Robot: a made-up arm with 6 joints.
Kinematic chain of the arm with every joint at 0, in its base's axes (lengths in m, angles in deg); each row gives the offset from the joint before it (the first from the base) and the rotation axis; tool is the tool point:
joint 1: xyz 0 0 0.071 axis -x
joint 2: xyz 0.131 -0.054 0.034 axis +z
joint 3: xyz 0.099 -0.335 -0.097 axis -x
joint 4: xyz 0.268 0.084 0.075 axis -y
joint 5: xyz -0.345 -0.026 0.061 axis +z
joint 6: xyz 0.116 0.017 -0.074 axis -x
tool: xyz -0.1 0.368 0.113
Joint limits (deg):
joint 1: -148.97..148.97
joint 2: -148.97..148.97
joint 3: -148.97..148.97
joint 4: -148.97..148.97
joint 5: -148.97..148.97
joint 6: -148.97..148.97
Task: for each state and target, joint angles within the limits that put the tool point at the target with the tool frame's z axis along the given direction. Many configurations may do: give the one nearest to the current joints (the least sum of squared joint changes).
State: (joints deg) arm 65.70 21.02 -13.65 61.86 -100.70 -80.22
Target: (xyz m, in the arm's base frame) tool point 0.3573 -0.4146 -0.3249 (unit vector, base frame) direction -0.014 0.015 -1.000
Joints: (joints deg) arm 43.96 48.57 -3.05 98.09 -118.74 -114.25
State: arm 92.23 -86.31 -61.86 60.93 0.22 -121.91
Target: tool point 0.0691 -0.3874 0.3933 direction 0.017 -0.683 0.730
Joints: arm 96.99 -66.90 -61.75 94.17 -14.12 -125.73
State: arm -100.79 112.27 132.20 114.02 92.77 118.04
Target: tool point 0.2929 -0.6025 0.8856 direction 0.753 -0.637 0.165
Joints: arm -122.10 122.83 124.85 99.52 81.90 80.21
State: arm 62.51 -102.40 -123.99 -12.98 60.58 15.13
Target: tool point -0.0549 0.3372 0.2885 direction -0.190 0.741 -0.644
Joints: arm 37.72 -104.14 -138.47 26.89 67.02 45.82
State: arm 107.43 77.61 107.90 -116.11 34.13 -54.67
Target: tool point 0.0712 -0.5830 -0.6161 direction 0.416 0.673 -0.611
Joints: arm 108.72 102.87 111.57 -119.33 41.83 -53.17
